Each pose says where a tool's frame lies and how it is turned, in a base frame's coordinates. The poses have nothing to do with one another.
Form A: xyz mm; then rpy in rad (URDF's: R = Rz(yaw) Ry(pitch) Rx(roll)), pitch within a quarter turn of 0, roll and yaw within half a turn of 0.
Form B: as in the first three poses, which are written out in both.
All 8 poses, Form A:
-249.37 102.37 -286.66 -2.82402 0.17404 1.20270
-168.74 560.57 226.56 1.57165 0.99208 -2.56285
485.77 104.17 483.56 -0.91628 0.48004 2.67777
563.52 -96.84 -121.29 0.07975 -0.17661 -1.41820
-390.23 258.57 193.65 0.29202 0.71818 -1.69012
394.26 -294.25 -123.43 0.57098 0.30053 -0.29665
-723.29 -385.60 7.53 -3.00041 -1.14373 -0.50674
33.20 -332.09 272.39 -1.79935 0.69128 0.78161
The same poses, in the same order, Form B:
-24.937 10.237 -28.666 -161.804 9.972 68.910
-16.874 56.057 22.656 90.049 56.842 -146.840
48.577 10.417 48.356 -52.499 27.504 153.425
56.352 -9.684 -12.129 4.569 -10.119 -81.257
-39.023 25.857 19.365 16.732 41.149 -96.837
39.426 -29.425 -12.343 32.715 17.219 -16.997
-72.329 -38.560 0.753 -171.911 -65.531 -29.034
3.320 -33.209 27.239 -103.095 39.607 44.783

